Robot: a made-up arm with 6 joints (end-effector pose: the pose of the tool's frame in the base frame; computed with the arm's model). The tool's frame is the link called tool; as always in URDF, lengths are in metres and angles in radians.
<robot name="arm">
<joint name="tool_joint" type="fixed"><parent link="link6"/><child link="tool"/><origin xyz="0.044 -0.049 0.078" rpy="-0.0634 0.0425 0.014"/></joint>
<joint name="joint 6" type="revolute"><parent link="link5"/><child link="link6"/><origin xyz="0.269 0.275 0.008" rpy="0 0 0"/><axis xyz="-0.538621 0.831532 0.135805"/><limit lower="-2.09" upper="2.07"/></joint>
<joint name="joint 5" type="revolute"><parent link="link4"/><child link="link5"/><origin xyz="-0.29 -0.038 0.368" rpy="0 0 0"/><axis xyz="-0.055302 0.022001 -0.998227"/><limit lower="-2.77" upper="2.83"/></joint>
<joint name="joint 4" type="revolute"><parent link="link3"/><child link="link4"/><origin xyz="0.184 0.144 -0.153" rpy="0 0 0"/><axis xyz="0.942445 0.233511 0.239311"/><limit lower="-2.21" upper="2.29"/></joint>
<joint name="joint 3" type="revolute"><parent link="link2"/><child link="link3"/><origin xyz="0.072 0.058 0.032" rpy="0 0 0"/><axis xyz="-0.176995 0.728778 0.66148"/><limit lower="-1.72" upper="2.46"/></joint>
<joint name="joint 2" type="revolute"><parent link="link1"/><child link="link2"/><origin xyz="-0.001 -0.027 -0.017" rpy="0 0 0"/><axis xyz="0.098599 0.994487 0.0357"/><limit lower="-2.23" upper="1.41"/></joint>
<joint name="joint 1" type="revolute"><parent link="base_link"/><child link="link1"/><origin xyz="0.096 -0.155 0.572" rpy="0 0 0"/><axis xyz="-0.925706 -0.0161 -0.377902"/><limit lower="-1.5" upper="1.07"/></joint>
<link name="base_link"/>
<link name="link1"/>
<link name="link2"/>
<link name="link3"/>
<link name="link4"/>
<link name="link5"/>
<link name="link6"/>
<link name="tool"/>
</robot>
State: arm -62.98 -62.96 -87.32 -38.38 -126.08 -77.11
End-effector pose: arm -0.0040 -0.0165 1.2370 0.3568 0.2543 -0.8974 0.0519
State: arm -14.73 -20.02 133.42 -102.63 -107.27 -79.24
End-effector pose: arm -0.3765 -0.7154 0.7943 0.0697 -0.1474 0.5787 0.7991
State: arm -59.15 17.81 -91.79 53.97 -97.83 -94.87
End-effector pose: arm -0.2229 -0.1292 0.6441 0.2275 -0.6249 0.7191 -0.2017
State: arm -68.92 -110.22 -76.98 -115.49 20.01 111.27
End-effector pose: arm -0.3102 -0.7004 0.7133 0.0162 0.8431 0.5183 -0.1426
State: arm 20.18 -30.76 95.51 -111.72 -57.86 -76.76
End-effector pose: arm -0.4438 -0.3975 0.1722 0.4601 -0.3971 0.2403 0.7569
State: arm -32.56 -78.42 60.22 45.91 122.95 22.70
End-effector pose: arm 0.3903 -0.6144 0.6938 0.7546 0.1821 0.3759 -0.5061
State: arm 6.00 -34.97 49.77 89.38 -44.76 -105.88
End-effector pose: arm 0.3600 -0.2543 0.8255 0.3283 0.9251 -0.0332 -0.1878
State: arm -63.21 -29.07 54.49 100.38 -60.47 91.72
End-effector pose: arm 0.5487 -0.3784 0.6541 0.2172 0.2231 -0.3698 0.8754
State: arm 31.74 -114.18 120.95 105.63 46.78 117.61
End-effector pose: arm 0.5066 -0.4296 0.5866 0.1690 -0.1173 0.9780 -0.0359
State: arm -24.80 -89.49 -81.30 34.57 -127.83 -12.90
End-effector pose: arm 0.1874 0.2423 0.2956 0.0500 -0.5990 -0.7819 0.1652
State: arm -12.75 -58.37 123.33 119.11 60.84 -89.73
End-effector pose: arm 0.2711 -0.3540 0.1412 0.8469 -0.0566 0.2765 -0.4506
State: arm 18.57 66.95 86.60 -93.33 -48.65 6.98
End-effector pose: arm -0.3544 0.1034 1.1421 0.1987 -0.1392 0.3457 0.9064
